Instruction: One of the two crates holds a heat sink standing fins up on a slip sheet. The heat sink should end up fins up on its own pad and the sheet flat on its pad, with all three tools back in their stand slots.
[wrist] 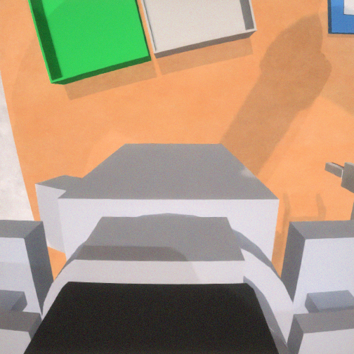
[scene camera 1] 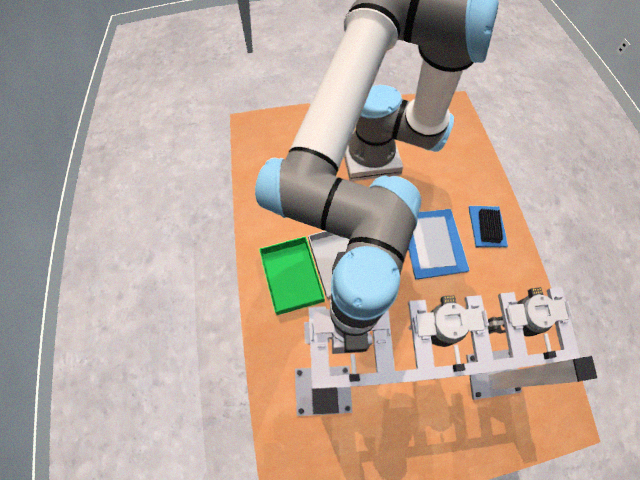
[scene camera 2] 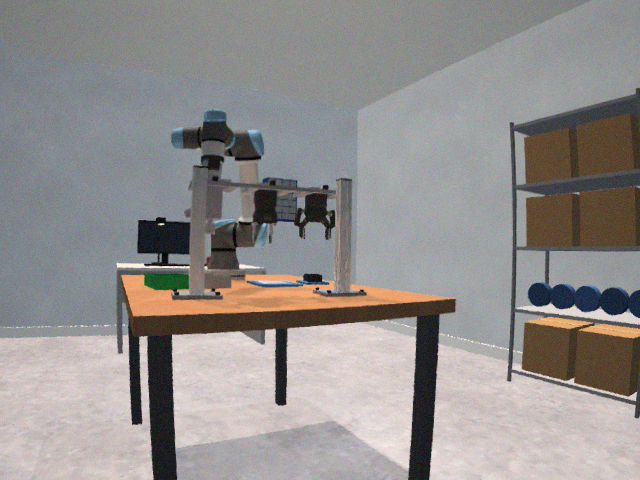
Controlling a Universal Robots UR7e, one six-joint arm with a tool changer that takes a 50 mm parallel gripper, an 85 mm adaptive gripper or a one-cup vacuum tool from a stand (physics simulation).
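Frame: origin at the arm's base, x ahead, y left, z up, level; centimetres.
Seen in the pictures: hand at its tool point: (scene camera 2: 211, 175); arm's base at its link origin: (scene camera 1: 372, 149) (scene camera 2: 223, 269).
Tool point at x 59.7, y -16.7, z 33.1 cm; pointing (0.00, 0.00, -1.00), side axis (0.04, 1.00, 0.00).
Pixels of each thing's top centre, then the offset from my tool point to it. "*": a spot on its surface instead.
- black heat sink at its top centre: (scene camera 1: 492, 223) (scene camera 2: 312, 274) dx -30.4, dy +49.9, dz -33.7 cm
- small blue pad at a spot on its surface: (scene camera 1: 476, 228) * dx -30.5, dy +45.6, dz -36.7 cm
- pale sheet at its top centre: (scene camera 1: 433, 241) (scene camera 2: 272, 281) dx -27.3, dy +30.5, dz -36.5 cm
- large blue pad at a spot on its surface: (scene camera 1: 459, 250) * dx -23.8, dy +38.2, dz -36.7 cm
- vacuum tool at its top centre: (scene camera 1: 345, 316) (scene camera 2: 208, 174) dx -0.3, dy -1.0, dz +0.4 cm
- green crate at its top centre: (scene camera 1: 290, 272) (scene camera 2: 168, 275) dx -20.5, dy -11.5, dz -33.4 cm
- grey crate at its top centre: (scene camera 1: 341, 258) (scene camera 2: 205, 274) dx -23.5, dy +2.5, dz -33.4 cm
The black heat sink (scene camera 1: 490, 225) (scene camera 2: 312, 277) stands fins up on the small blue pad (scene camera 1: 476, 228). The pale sheet (scene camera 1: 444, 241) (scene camera 2: 273, 283) lies flat on the large blue pad (scene camera 1: 459, 250) (wrist: 340, 26). The arm's wrist is joined to the vacuum tool (scene camera 1: 352, 342) (scene camera 2: 214, 200) at the stand's left slot, between its fork arms; whether it is fully seated cannot be told. Its cup carries nothing visible. The parallel gripper (scene camera 1: 451, 322) (scene camera 2: 265, 206) hangs in the middle slot and the adaptive gripper (scene camera 1: 539, 313) (scene camera 2: 315, 206) in the right slot.
The green crate (scene camera 1: 292, 274) (scene camera 2: 165, 281) (wrist: 95, 35) and the grey crate (scene camera 1: 325, 253) (wrist: 200, 22) stand side by side behind the left slot. The tool stand (scene camera 1: 408, 375) (scene camera 2: 343, 237) spans the front of the table. The arm hides part of the grey crate in scene camera 1.
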